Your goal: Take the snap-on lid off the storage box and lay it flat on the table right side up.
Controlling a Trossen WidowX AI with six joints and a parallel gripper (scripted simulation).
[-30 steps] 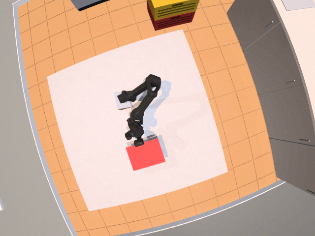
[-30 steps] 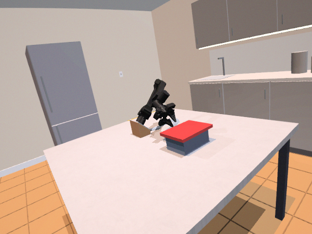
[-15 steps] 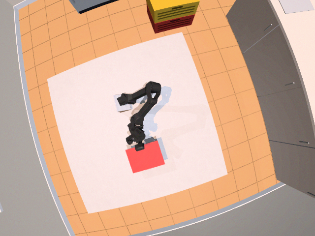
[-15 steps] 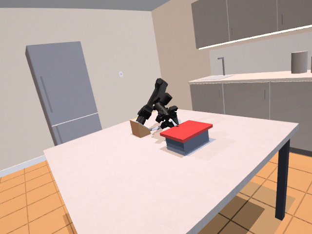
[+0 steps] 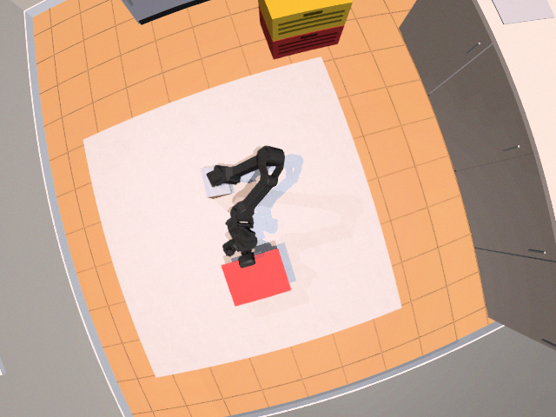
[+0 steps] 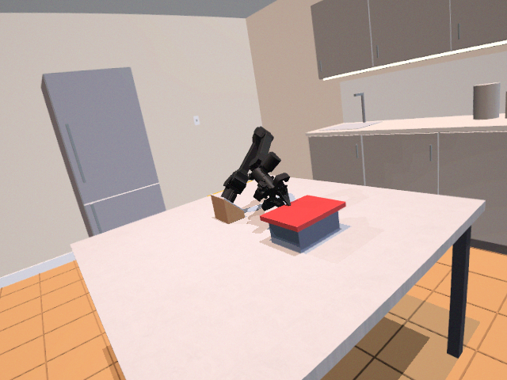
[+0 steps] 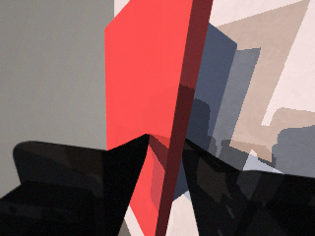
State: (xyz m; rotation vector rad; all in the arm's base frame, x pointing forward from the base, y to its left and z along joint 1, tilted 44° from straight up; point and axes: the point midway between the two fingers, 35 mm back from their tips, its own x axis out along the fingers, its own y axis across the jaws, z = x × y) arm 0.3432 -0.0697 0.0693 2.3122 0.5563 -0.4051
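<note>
Now: the red lid 80 mm ahead of my gripper tip, 10 mm to the right of it and 10 mm above it. From my gripper tip the other things lie so: blue-grey storage box 70 mm ahead, 40 mm below, 10 mm to the right.
</note>
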